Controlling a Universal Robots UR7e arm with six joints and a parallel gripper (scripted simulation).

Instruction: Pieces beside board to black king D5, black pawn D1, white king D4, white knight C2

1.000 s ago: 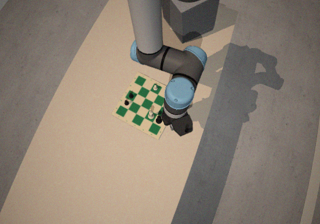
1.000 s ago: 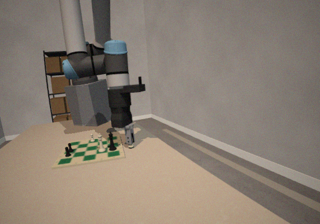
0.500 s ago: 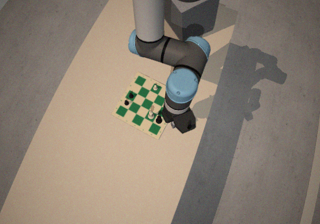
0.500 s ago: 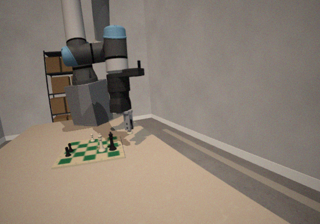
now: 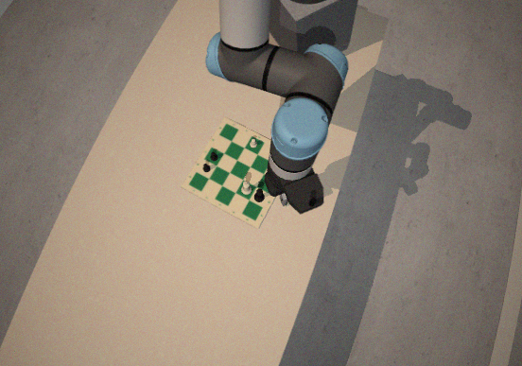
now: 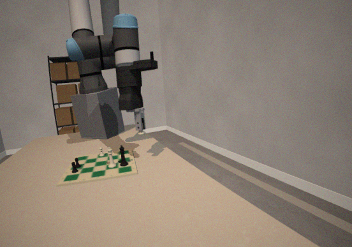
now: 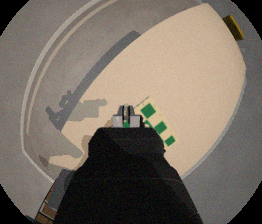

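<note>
The board is 40 mm behind my hand, 140 mm to the right of it and 120 mm below it. Round my hand: black king (60 mm to the right, 90 mm below); then white knight (20 mm below); then white king (10 mm behind, 100 mm to the right, 90 mm below).
</note>
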